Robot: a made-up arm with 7 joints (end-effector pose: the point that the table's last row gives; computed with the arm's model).
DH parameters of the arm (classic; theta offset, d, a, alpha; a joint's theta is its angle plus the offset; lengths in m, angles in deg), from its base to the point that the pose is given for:
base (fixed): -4.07 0 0 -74.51
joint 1: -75.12 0.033 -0.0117 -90
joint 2: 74 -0.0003 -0.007 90
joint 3: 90 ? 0.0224 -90
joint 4: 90 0.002 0.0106 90
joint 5: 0 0.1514 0.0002 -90
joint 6: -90 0 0.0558 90
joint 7: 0 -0.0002 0 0
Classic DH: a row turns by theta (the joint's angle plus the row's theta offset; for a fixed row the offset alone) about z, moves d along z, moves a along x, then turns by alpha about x.
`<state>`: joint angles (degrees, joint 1 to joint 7).
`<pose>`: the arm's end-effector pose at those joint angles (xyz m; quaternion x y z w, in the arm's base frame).
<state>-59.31 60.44 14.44 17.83 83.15 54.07 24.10</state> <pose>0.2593 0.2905 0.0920 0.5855 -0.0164 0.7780 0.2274</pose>
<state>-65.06 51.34 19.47 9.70 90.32 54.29 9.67</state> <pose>0.2612 0.2565 0.1016 0.5049 0.0047 0.7875 0.3535</pose>
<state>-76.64 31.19 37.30 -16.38 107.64 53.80 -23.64</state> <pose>0.2046 0.2034 0.1077 0.2364 0.0270 0.7712 0.5905</pose>
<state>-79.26 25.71 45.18 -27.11 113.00 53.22 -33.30</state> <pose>0.1728 0.1946 0.0914 0.1314 0.0329 0.7660 0.6285</pose>
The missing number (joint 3, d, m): -0.2378
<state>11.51 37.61 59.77 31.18 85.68 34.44 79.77</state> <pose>-0.0355 0.3965 -0.1718 -0.8818 -0.0752 -0.4573 0.0877</pose>
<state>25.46 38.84 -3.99 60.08 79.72 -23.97 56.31</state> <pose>-0.1535 0.2827 -0.3220 0.7177 0.2433 -0.2889 0.5850</pose>
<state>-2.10 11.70 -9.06 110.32 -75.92 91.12 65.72</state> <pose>-0.1375 0.0749 -0.3508 0.0113 -0.9523 -0.1236 0.2788</pose>
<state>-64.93 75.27 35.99 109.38 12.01 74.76 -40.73</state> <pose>0.1527 0.3701 -0.1166 -0.5093 0.5702 0.2027 0.6119</pose>
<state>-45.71 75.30 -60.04 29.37 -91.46 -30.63 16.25</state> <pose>0.2842 0.2830 -0.1292 0.0252 0.0043 0.1971 0.9800</pose>
